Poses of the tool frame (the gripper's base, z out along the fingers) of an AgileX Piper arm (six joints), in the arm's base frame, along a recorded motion.
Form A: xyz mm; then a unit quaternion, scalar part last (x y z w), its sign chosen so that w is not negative.
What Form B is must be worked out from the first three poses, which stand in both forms.
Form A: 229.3 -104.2 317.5 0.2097 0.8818 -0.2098 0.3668
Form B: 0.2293 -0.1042 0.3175 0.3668 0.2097 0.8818 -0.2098
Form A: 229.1 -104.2 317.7 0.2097 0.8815 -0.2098 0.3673
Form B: 0.2291 -0.1042 0.3177 0.3673 0.2097 0.8815 -0.2098
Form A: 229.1 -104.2 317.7 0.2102 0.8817 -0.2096 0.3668
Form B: 0.2291 -0.1042 0.3177 0.3668 0.2102 0.8817 -0.2096
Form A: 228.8 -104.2 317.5 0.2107 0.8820 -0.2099 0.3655
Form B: 0.2288 -0.1042 0.3175 0.3655 0.2107 0.8820 -0.2099
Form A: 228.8 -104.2 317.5 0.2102 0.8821 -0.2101 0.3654
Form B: 0.2288 -0.1042 0.3175 0.3654 0.2102 0.8821 -0.2101
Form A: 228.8 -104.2 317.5 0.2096 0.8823 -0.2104 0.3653
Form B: 0.2288 -0.1042 0.3175 0.3653 0.2096 0.8823 -0.2104
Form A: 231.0 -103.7 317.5 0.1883 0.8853 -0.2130 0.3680
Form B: 0.2310 -0.1037 0.3175 0.3680 0.1883 0.8853 -0.2130
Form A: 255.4 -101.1 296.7 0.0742 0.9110 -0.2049 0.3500
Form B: 0.2554 -0.1011 0.2967 0.3500 0.0742 0.9110 -0.2049
